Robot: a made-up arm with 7 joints. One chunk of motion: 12 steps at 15 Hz.
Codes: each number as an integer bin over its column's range. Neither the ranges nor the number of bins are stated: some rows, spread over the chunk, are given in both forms.
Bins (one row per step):
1: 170 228 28 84 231 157 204
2: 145 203 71 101 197 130 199
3: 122 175 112 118 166 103 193
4: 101 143 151 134 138 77 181
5: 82 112 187 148 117 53 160
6: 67 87 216 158 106 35 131
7: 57 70 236 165 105 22 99
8: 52 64 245 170 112 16 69
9: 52 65 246 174 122 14 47
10: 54 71 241 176 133 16 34
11: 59 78 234 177 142 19 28
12: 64 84 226 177 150 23 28
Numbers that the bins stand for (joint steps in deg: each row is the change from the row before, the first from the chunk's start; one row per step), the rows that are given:
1: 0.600 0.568 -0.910 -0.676 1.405 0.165 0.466
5: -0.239 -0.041 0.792 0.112 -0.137 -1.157 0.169
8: -0.524 -0.294 1.413 0.383 -0.205 -1.627 -0.445
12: -0.410 -0.189 1.210 0.470 0.309 -1.538 -0.721
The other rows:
2: 0.362 0.437 -0.450 -0.466 0.945 -0.178 0.432
3: 0.143 0.290 -0.011 -0.257 0.526 -0.521 0.392
4: -0.058 0.121 0.407 -0.060 0.147 -0.852 0.311
6: -0.382 -0.173 1.102 0.236 -0.286 -1.385 -0.026
7: -0.477 -0.262 1.317 0.322 -0.299 -1.550 -0.242
9: -0.524 -0.288 1.424 0.433 -0.069 -1.652 -0.593
10: -0.505 -0.257 1.370 0.457 0.079 -1.627 -0.681
11: -0.458 -0.220 1.295 0.470 0.201 -1.589 -0.721

